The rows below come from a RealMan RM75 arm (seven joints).
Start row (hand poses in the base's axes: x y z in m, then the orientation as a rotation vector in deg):
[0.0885 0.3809 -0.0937 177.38 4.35 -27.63]
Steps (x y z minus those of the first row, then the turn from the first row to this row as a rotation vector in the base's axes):
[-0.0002 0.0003 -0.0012 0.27 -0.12 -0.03]
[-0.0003 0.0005 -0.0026 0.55 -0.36 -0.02]
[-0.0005 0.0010 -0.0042 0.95 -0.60 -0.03]
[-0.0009 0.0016 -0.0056 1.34 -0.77 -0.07]
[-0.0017 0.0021 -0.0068 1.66 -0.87 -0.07]
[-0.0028 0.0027 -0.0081 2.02 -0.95 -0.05]
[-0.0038 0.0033 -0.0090 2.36 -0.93 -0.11]
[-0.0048 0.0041 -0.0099 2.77 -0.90 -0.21]
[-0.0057 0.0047 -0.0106 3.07 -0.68 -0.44]
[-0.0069 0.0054 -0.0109 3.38 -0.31 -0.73]
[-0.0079 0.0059 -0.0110 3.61 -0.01 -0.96]
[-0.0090 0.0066 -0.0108 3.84 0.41 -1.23]
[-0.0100 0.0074 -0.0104 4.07 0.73 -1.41]
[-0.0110 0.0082 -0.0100 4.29 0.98 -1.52]
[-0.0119 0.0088 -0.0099 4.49 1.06 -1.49]
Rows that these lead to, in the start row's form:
[0.0883 0.3812 -0.0949 177.68 4.37 -27.47]
[0.0882 0.3814 -0.0963 -177.78 -4.46 27.10]
[0.0880 0.3819 -0.0979 -177.45 -4.53 26.65]
[0.0876 0.3825 -0.0993 -177.11 -4.55 26.32]
[0.0868 0.3830 -0.1005 -176.82 -4.62 26.11]
[0.0857 0.3836 -0.1018 -176.49 -4.72 25.92]
[0.0847 0.3842 -0.1027 -176.15 -4.70 25.88]
[0.0837 0.3850 -0.1036 -175.73 -4.64 25.85]
[0.0828 0.3856 -0.1043 -175.35 -4.35 26.13]
[0.0816 0.3863 -0.1046 -174.92 -3.97 26.63]
[0.0806 0.3868 -0.1047 -174.59 -3.67 27.04]
[0.0795 0.3875 -0.1045 -174.23 -3.31 27.63]
[0.0785 0.3883 -0.1041 -173.90 -3.09 28.07]
[0.0775 0.3891 -0.1037 -173.60 -2.97 28.40]
[0.0766 0.3897 -0.1036 -173.39 -3.06 28.48]

